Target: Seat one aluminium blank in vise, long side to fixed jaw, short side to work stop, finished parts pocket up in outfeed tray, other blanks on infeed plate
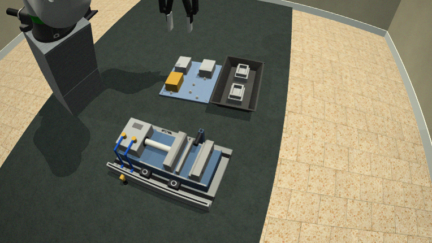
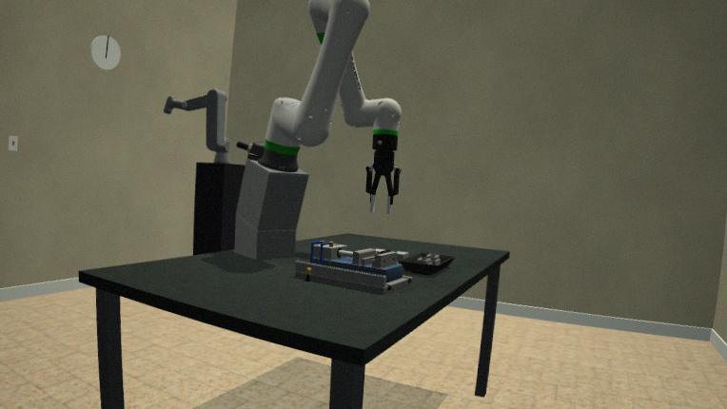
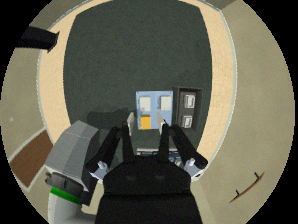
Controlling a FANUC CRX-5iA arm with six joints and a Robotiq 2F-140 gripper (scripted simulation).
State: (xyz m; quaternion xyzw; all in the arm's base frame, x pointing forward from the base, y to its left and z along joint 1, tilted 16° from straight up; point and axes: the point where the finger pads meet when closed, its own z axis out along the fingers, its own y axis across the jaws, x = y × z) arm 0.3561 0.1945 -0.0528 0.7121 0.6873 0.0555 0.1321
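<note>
My hand is 190 mm above the aluminium blank. From my hand the other things lie so: brass blank: 90 mm to the right, 190 mm below; blue work stop: 140 mm ahead, 310 mm to the right, 160 mm below; hose block: 30 mm behind, 360 mm to the right, 140 mm below.
</note>
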